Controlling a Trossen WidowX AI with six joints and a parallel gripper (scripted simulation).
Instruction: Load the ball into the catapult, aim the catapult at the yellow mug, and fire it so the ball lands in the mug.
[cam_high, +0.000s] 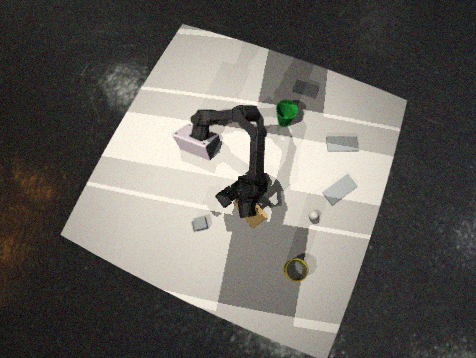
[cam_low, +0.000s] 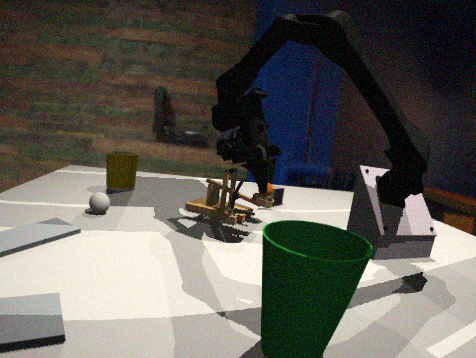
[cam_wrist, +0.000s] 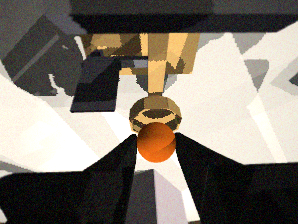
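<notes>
My gripper tip is 1 cm below the orange ball. From my gripper tip the other things lie so: wooden catapult (6 cm ahead, 2 cm below, 1 cm to the right); white ball (35 cm ahead, 6 cm to the left, 5 cm below); small grey cube (20 cm to the right, 6 cm behind, 5 cm below).
</notes>
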